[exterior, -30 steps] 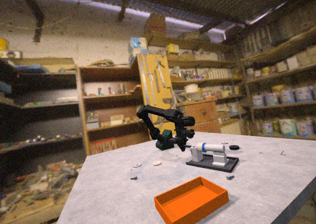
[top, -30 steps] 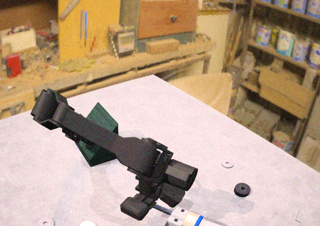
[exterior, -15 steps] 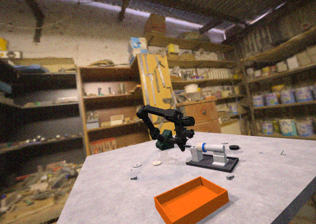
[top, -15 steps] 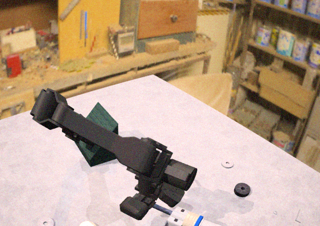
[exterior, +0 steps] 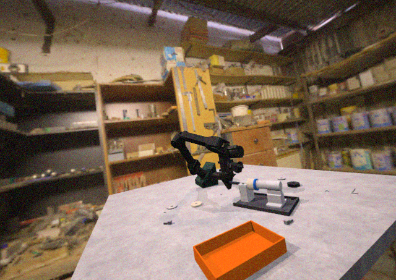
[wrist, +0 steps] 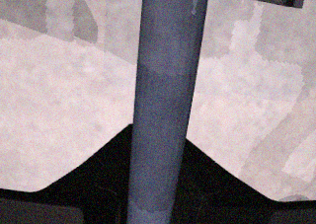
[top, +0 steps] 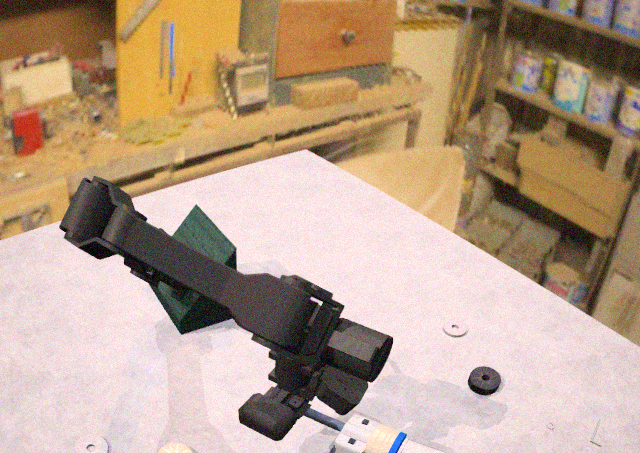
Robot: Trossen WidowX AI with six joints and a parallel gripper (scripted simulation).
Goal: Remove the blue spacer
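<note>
Right now my gripper tip is 6 cm short of the shaft, 3 cm to the right of it and 3 cm below it. Round my gripper tip: black ring (8 cm ahead, 33 cm to the left, 4 cm below); then white disc (3 cm behind, 17 cm to the right, 4 cm below); then blue spacer (13 cm ahead, 7 cm to the left, 3 cm above).
</note>
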